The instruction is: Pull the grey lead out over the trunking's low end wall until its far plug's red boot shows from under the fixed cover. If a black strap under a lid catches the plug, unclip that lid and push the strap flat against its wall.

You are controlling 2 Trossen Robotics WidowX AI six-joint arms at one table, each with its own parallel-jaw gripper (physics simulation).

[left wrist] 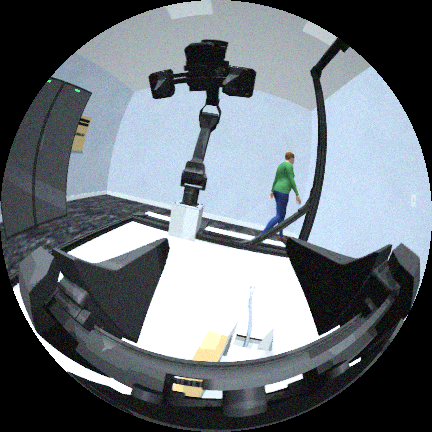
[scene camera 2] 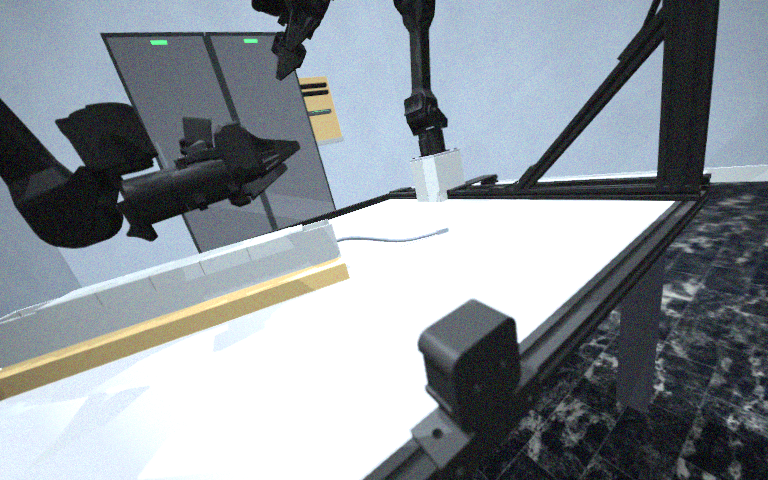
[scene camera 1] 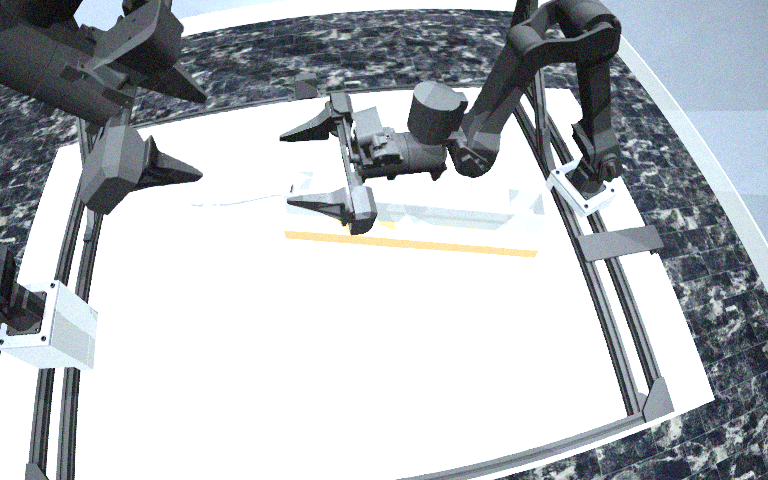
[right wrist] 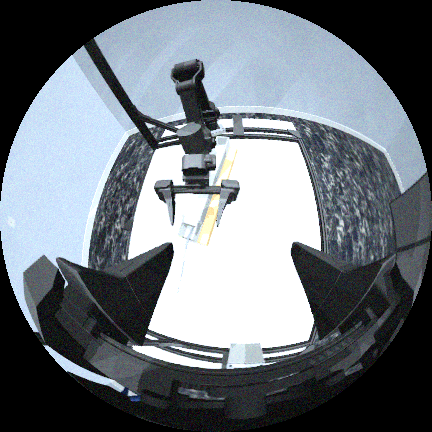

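Where they show: left gripper, between the fingertips: (left wrist: pixel 229 244) (scene camera 2: pixel 292 156) (scene camera 1: pixel 282 168) (right wrist: pixel 194 225); right gripper, between the fingertips: (left wrist: pixel 186 88) (scene camera 2: pixel 283 65) (scene camera 1: pixel 202 135) (right wrist: pixel 234 248); left arm's base, origin of its link: (scene camera 1: pixel 585 182) (right wrist: pixel 211 126); right arm's base, origin of its link: (left wrist: pixel 188 203) (scene camera 2: pixel 434 154) (scene camera 1: pixel 27 313).
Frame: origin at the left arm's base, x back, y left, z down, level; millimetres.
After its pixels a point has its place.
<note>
The pale grey trunking (scene camera 1: pixel 453 216) (scene camera 2: pixel 198 272) lies along an orange-yellow strip (scene camera 1: pixel 419 243) {x -331, y -46, z 25 mm} (scene camera 2: pixel 226 305) {x -318, y -169, z 21 mm} (left wrist: pixel 210 345) {x -476, y -158, z 18 mm} (right wrist: pixel 206 236) {x -481, y -152, z 18 mm}. The grey lead (scene camera 1: pixel 243 200) {x -544, y -251, z 22 mm} (scene camera 2: pixel 390 240) {x -543, y -254, z 25 mm} (left wrist: pixel 250 315) {x -513, y -231, z 6 mm} (right wrist: pixel 184 265) {x -545, y -249, z 24 mm} runs out at the trunking's end, its free end on the table. My left gripper (scene camera 1: pixel 284 169) {x -489, y -145, z -136 mm} (scene camera 2: pixel 291 155) {x -489, y -145, z -136 mm} (left wrist: pixel 229 244) {x -489, y -145, z -136 mm} (right wrist: pixel 194 225) {x -489, y -145, z -136 mm} is open and empty, above that end of the trunking. My right gripper (scene camera 1: pixel 202 137) {x -570, y -83, z -296 mm} (left wrist: pixel 186 88) {x -570, y -83, z -296 mm} (right wrist: pixel 234 248) {x -570, y -83, z -296 mm} is open and empty, high and apart from the lead. Lids are washed out; the red boot and black strap do not show.
White arm bases (scene camera 1: pixel 73 325) {x -877, y -138, z -26 mm} (scene camera 2: pixel 436 178) {x -862, y -183, z -22 mm} stand by the table's side rails. A black block (scene camera 2: pixel 470 362) {x -325, y -471, z -4 mm} sits on the near rail in scene camera 2. Dark cabinets (scene camera 2: pixel 164 84) and a person in green (left wrist: pixel 285 180) are beyond the table.
</note>
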